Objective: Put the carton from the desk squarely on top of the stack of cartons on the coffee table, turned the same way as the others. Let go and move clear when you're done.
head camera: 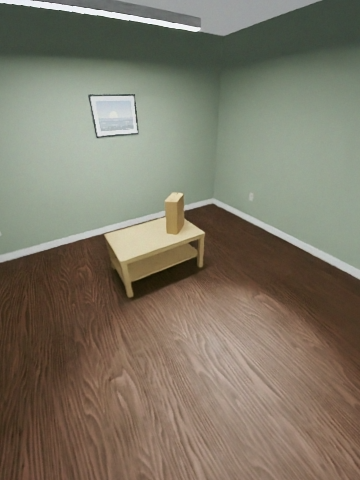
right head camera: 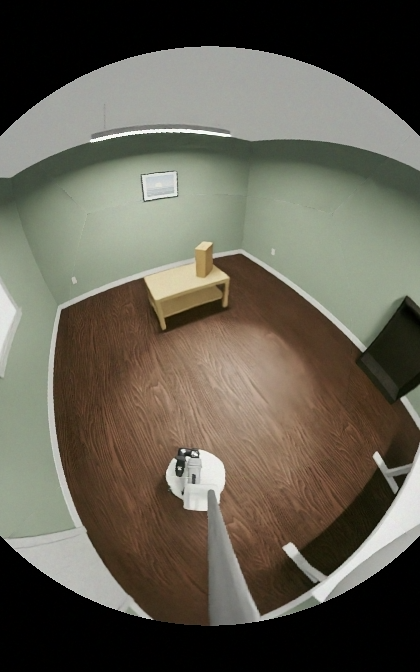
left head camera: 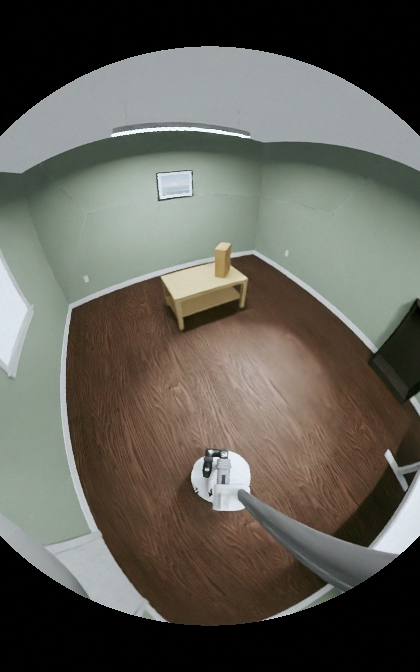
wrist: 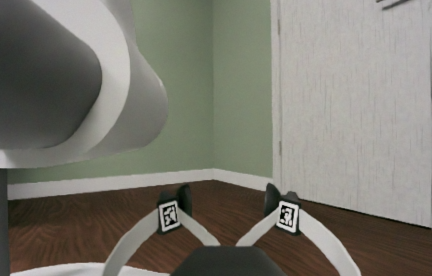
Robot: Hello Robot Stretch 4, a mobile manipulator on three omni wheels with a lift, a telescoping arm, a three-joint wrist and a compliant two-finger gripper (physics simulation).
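Places are measured from the robot's base along level axes (x ahead, y left, z up), in metres.
Pixels of known places: end effector, tool point: [right head camera: 175, 491] [left head camera: 202, 493] [wrist: 227, 203].
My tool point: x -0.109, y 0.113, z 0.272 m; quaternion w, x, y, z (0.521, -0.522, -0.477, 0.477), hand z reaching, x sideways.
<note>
Behind a point stands the place of what it marks.
A tall tan stack of cartons [head camera: 174, 215] {x 1.924, y 0.015, z 0.644 m} [left head camera: 222, 260] {x 1.923, y 0.013, z 0.653 m} [right head camera: 204, 260] {x 1.922, y -0.004, z 0.650 m} stands upright near the right end of the pale wooden coffee table [head camera: 135, 241] {x 1.823, y 0.407, z 0.424 m} [left head camera: 186, 284] {x 1.775, y 0.404, z 0.423 m} [right head camera: 170, 286] {x 1.741, y 0.363, z 0.423 m}. The seams between its cartons are too small to make out. My gripper [wrist: 228, 201] {x -0.109, y 0.113, z 0.272 m} is open and empty in the wrist view, with its two fingertips well apart, held in close over my base and far from the coffee table. The carton from the desk does not show in these views. Part of a white top that may be the desk [right head camera: 380, 552] shows at the lower right in the right head view.
My round white base [left head camera: 237, 467] {x 0.071, y -0.110, z 0.187 m} [right head camera: 212, 470] {x 0.050, y -0.114, z 0.187 m} stands on the brown wooden floor. White legs [left head camera: 397, 470] {x -0.431, y -1.942, z 0.020 m} [right head camera: 387, 472] {x -0.431, y -1.944, z 0.030 m} stand to its right. A dark, box-like object [left head camera: 400, 355] {x 0.898, y -2.343, z 0.305 m} [right head camera: 392, 352] {x 0.892, y -2.347, z 0.352 m} is by the right wall. A white door [wrist: 350, 110] {x -1.087, y 0.784, z 0.451 m} shows in the wrist view.
</note>
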